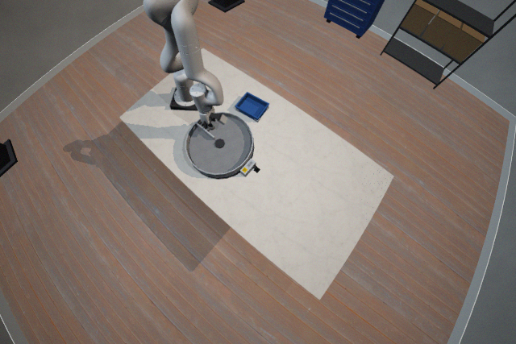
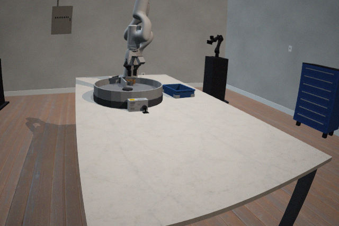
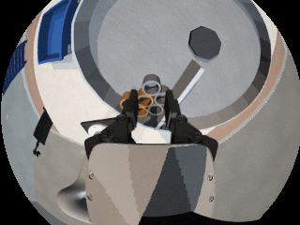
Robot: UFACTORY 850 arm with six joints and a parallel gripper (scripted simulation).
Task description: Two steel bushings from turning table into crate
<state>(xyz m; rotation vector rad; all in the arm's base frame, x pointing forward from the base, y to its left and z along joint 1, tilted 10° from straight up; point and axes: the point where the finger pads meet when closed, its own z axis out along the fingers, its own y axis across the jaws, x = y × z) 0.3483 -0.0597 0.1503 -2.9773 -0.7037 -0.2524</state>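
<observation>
Now: the blue crate 50 mm ahead of my hand, 310 mm to the left of it and 110 mm below it. From my hand the other things lie so: round grey turning table (110 mm ahead, 40 mm to the right, 90 mm below).
</observation>
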